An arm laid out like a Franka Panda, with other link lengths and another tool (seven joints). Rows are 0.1 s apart.
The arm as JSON. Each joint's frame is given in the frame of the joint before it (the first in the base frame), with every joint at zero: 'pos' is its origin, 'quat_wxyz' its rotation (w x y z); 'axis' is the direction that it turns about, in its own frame. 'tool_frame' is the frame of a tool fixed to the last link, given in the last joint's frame.
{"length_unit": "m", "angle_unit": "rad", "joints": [
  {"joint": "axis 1", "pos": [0.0, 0.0, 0.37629], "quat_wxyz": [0.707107, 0.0, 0.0, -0.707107], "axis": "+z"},
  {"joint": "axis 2", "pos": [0.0, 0.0, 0.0], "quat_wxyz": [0.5, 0.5, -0.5, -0.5], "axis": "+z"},
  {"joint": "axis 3", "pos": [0.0, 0.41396, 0.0], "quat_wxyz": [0.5, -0.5, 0.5, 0.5], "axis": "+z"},
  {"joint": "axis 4", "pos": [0.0, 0.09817, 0.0], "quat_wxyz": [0.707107, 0.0, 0.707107, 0.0], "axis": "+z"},
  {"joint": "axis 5", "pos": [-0.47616, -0.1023, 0.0], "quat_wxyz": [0.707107, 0.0, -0.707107, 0.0], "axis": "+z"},
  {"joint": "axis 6", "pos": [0.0, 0.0, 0.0], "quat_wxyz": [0.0, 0.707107, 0.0, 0.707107], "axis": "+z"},
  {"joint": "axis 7", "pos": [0.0, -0.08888, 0.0], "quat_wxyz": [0.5, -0.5, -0.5, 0.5], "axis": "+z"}
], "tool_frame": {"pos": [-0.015, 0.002, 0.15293], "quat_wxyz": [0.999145, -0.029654, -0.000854, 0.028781]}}
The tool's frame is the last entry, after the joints.
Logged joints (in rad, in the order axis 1, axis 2, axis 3, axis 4, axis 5, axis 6, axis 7), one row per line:
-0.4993, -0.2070, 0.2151, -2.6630, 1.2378, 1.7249, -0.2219
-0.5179, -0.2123, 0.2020, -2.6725, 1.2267, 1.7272, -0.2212
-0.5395, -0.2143, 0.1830, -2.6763, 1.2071, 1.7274, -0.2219
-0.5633, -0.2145, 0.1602, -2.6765, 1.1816, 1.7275, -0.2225
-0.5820, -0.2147, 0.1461, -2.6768, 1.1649, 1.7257, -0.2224
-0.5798, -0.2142, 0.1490, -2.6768, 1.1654, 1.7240, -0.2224
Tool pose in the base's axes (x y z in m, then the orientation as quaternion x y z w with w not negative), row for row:
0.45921, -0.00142, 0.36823, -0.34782, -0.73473, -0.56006, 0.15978
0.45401, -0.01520, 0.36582, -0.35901, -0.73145, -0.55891, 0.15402
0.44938, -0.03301, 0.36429, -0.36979, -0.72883, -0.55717, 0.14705
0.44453, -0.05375, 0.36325, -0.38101, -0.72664, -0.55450, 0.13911
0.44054, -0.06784, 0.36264, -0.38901, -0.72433, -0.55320, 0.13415
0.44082, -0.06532, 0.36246, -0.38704, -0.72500, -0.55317, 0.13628
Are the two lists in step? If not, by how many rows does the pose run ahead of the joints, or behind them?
They are in step.
